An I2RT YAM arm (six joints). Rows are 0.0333 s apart.
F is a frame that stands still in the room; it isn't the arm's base.
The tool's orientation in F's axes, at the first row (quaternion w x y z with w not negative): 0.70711, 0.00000, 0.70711, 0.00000
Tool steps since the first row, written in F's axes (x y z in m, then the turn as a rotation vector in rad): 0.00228, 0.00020, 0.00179, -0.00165, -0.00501, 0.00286; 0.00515, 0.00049, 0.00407, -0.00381, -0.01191, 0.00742; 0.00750, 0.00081, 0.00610, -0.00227, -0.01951, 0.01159; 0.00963, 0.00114, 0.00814, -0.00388, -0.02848, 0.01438; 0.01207, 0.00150, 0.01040, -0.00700, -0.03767, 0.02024; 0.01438, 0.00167, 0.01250, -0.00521, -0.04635, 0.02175; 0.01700, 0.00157, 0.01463, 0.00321, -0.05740, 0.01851; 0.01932, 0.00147, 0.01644, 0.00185, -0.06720, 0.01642; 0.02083, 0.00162, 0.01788, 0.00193, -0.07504, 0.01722; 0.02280, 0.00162, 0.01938, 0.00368, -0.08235, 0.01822; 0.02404, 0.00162, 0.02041, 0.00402, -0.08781, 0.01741; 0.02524, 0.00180, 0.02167, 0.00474, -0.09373, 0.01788
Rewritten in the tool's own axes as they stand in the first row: -0.00179, 0.00020, 0.00228, -0.00286, -0.00501, -0.00165; -0.00407, 0.00049, 0.00515, -0.00742, -0.01191, -0.00381; -0.00610, 0.00081, 0.00750, -0.01159, -0.01951, -0.00227; -0.00814, 0.00114, 0.00963, -0.01438, -0.02848, -0.00388; -0.01040, 0.00150, 0.01207, -0.02024, -0.03767, -0.00700; -0.01250, 0.00167, 0.01438, -0.02175, -0.04635, -0.00521; -0.01463, 0.00157, 0.01700, -0.01851, -0.05740, 0.00321; -0.01644, 0.00147, 0.01932, -0.01642, -0.06720, 0.00185; -0.01788, 0.00162, 0.02083, -0.01722, -0.07504, 0.00193; -0.01938, 0.00162, 0.02280, -0.01822, -0.08235, 0.00368; -0.02041, 0.00162, 0.02404, -0.01741, -0.08781, 0.00402; -0.02167, 0.00180, 0.02524, -0.01788, -0.09373, 0.00474
